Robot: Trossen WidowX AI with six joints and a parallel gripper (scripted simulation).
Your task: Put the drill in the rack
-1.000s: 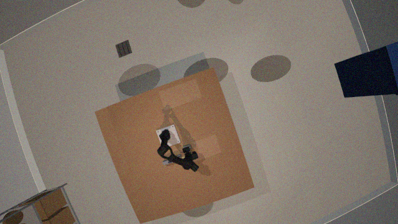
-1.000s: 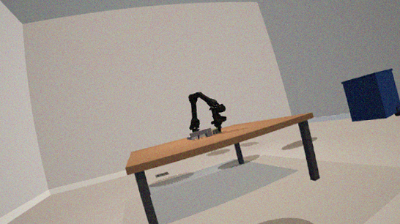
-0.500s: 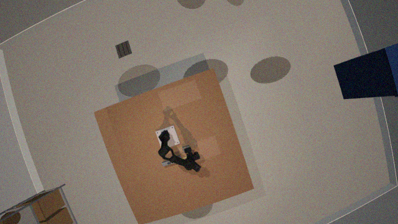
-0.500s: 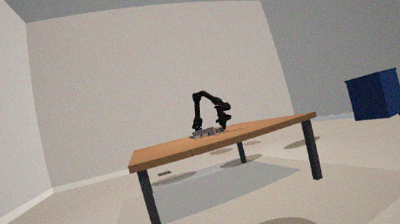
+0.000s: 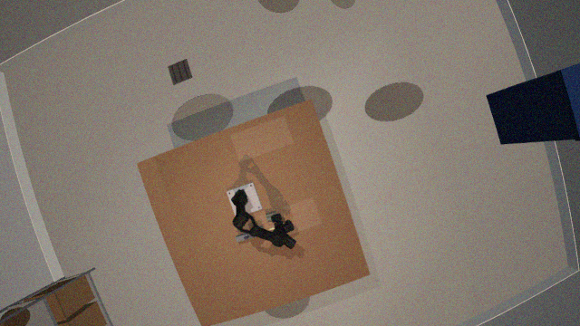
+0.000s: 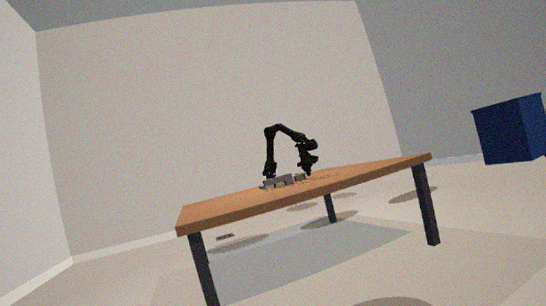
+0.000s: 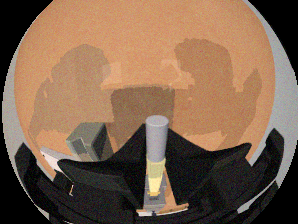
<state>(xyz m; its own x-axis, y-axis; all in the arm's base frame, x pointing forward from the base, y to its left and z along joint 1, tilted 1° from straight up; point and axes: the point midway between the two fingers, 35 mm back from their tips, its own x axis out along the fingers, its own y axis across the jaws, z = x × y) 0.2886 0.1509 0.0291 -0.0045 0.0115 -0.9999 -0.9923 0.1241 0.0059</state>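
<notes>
My gripper tip is now 4 cm to the left of the drill, 3 cm below it and 1 cm past it. Round my gripper tip: long grey fixture (20 cm to the right, 3 cm behind, 2 cm above); then small grey block (8 cm behind, 3 cm to the right).
</notes>
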